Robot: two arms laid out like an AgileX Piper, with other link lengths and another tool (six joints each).
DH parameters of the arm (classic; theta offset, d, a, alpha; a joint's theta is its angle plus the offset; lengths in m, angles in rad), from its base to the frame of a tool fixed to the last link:
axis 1: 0 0.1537 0 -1.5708
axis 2: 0.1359 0 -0.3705 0
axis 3: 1.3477 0 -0.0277 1.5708
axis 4: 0 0.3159 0 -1.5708
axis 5: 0 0 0 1.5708
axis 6: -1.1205 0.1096 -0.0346 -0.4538
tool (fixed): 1.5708 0.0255 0 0
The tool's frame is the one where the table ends.
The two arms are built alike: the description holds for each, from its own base.
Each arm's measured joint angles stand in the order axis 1, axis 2, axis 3, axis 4, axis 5, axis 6.
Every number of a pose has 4 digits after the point.
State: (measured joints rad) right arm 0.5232 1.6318 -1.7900 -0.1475 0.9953 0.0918; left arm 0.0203 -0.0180 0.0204 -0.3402 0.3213 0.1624
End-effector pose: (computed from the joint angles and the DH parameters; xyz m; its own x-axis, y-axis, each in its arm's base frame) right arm 0.4025 0.2545 0.5325 -0.9436 -0.0235 -0.3302 -0.1122 0.9611 0.2525; left arm 0.0762 0.0237 0.2213 -0.5926 0.2887 -0.7520 0.1411 0.9563 0.2559
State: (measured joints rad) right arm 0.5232 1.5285 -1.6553 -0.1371 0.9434 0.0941; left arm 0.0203 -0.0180 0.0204 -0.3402 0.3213 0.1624
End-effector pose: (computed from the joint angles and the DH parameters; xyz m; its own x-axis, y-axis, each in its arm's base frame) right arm 0.3729 0.2394 0.5309 -0.9392 -0.0247 -0.3424 -0.1232 0.9552 0.2691; left arm 0.0762 0.0237 0.2213 -0.5926 0.2887 -0.7520 0.1411 0.9563 0.2559
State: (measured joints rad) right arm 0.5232 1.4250 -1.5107 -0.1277 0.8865 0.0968; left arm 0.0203 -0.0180 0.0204 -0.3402 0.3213 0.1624
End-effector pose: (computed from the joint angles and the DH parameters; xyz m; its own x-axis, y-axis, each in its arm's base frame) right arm 0.3431 0.2241 0.5218 -0.9361 -0.0260 -0.3509 -0.1326 0.9498 0.2835; left arm 0.0762 0.0237 0.2213 -0.5926 0.2887 -0.7520 0.1411 0.9563 0.2559
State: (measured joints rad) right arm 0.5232 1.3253 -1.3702 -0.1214 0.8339 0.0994; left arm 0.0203 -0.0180 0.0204 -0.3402 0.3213 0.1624
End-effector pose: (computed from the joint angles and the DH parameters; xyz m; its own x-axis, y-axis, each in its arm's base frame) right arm 0.3139 0.2087 0.5084 -0.9336 -0.0271 -0.3572 -0.1399 0.9455 0.2940; left arm 0.0762 0.0237 0.2213 -0.5926 0.2887 -0.7520 0.1411 0.9563 0.2559
